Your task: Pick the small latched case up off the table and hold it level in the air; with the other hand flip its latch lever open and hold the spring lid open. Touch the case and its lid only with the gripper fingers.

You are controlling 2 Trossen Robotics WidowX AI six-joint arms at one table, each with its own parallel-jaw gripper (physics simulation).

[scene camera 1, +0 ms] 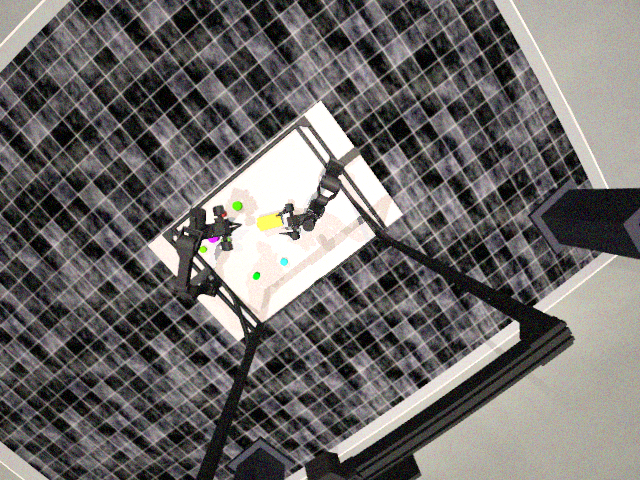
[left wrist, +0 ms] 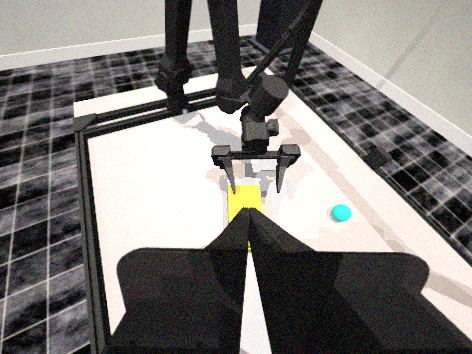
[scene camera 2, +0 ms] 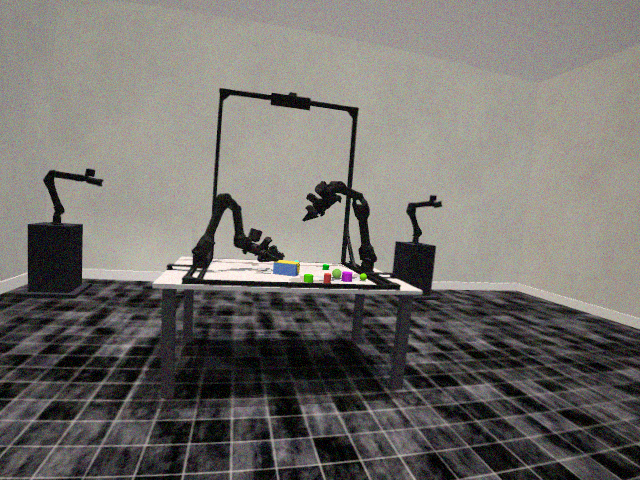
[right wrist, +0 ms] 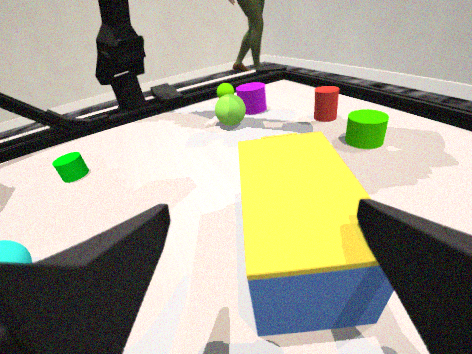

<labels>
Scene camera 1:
my left gripper
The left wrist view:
my left gripper
my right gripper
small case
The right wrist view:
my right gripper
small case
red cylinder: on the table
magenta cylinder: on the table
</labels>
